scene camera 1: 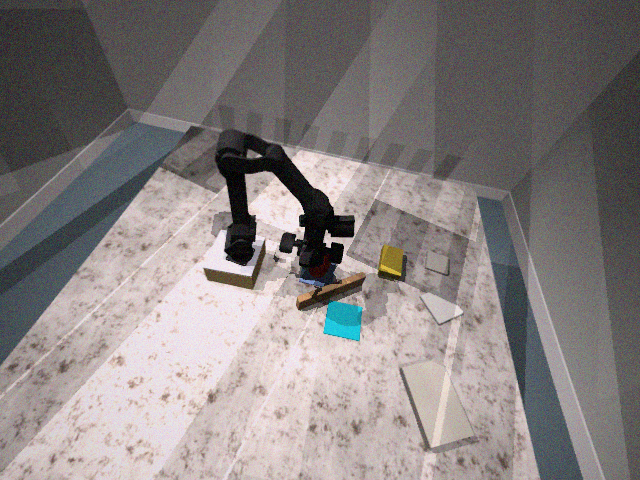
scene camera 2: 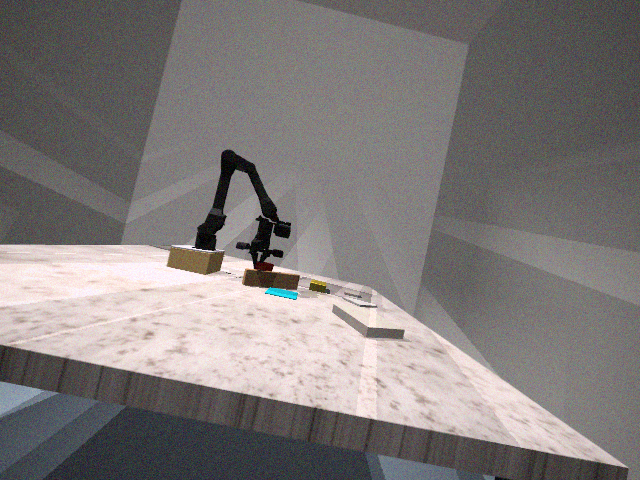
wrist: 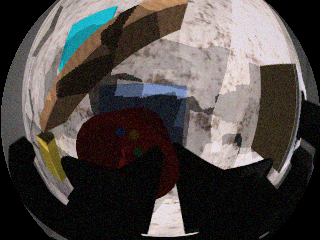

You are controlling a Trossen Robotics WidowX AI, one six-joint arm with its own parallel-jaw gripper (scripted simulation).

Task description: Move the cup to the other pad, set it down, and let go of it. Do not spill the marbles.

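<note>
You'd find my gripper at [scene camera 1: 309, 262] and also at [wrist: 167, 147]. There's a yellow block [wrist: 47, 144] here, and a wooden bar [scene camera 1: 328, 291]. I can see a cyan pad [scene camera 1: 343, 320] [wrist: 80, 31] as well, plus a blue pad [wrist: 168, 102].
</note>
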